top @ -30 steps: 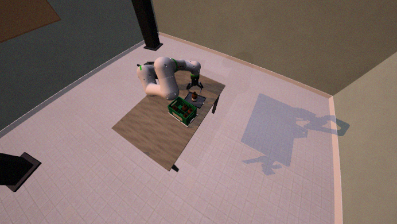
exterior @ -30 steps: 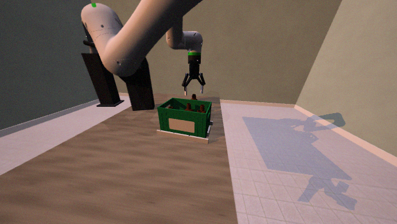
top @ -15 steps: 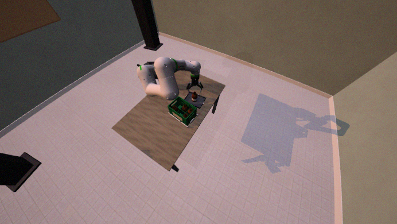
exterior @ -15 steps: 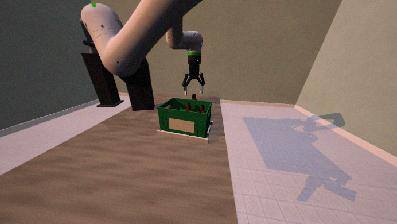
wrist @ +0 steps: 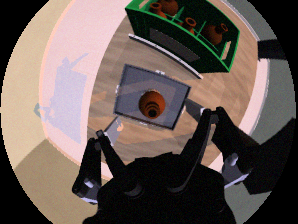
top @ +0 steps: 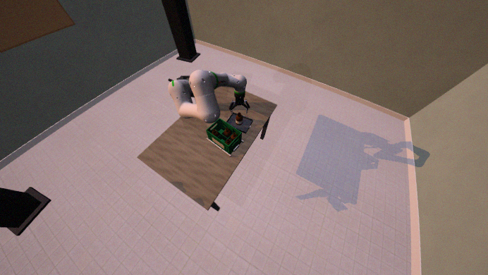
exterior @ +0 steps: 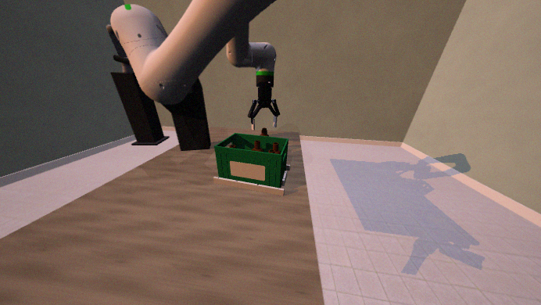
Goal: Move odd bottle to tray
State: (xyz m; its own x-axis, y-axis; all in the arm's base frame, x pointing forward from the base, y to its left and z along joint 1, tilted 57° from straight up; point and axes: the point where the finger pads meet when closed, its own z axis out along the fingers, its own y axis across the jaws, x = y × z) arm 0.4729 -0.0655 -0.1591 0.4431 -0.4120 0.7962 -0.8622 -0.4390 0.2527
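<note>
Now: the brown bottle 90 mm below my hand. Round my hand: dark tray (160 mm below); green crate (270 mm to the right, 90 mm below, 50 mm behind).
</note>
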